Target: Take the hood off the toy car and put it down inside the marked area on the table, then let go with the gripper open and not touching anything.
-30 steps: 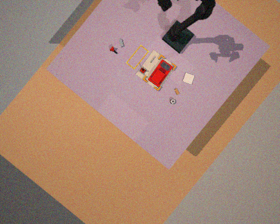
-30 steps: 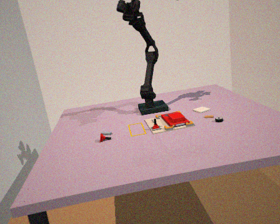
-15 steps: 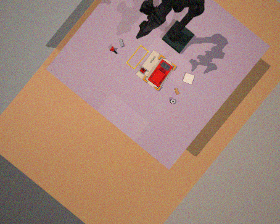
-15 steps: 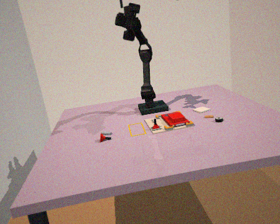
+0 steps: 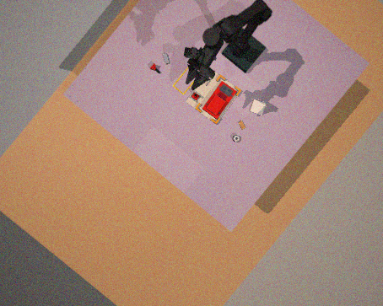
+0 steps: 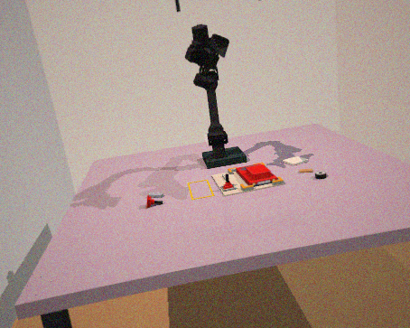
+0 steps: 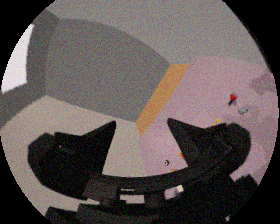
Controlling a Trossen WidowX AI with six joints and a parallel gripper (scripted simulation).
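Right now my gripper tip is 410 mm above the red hood, 120 mm to the right of it and 90 mm past it. Also, from my gripper tip: wheel (440 mm below, 340 mm to the left, 20 mm behind); then orange piece (450 mm below, 320 mm to the left, 110 mm behind); then white tile (450 mm below, 320 mm to the left, 250 mm behind).
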